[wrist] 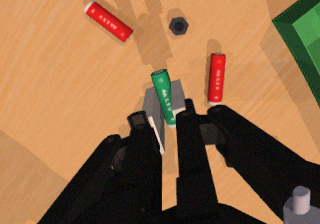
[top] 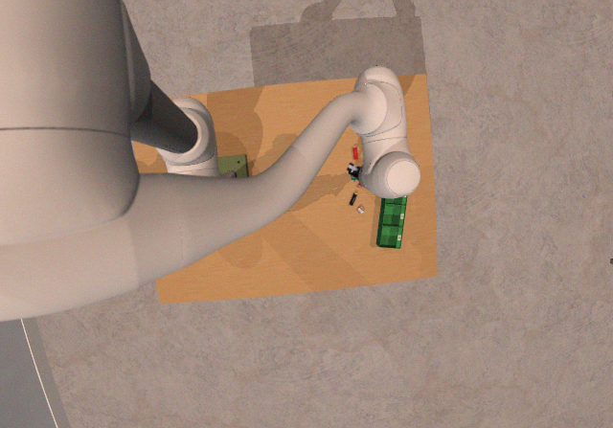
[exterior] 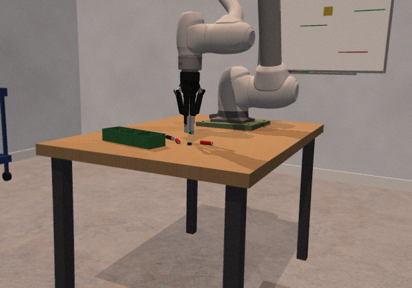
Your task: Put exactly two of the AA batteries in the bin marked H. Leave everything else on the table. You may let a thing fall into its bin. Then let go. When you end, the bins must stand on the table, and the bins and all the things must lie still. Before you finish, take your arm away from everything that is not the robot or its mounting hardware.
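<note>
My gripper is now 17 cm to the left of the green bin row, 14 cm short of it and 5 cm above it. Also, from my hand: green AA battery 3 cm below; small black round piece 7 cm below, 5 cm ahead, 3 cm to the left; black AA battery 9 cm to the right, 6 cm below, 1 cm behind.
</note>
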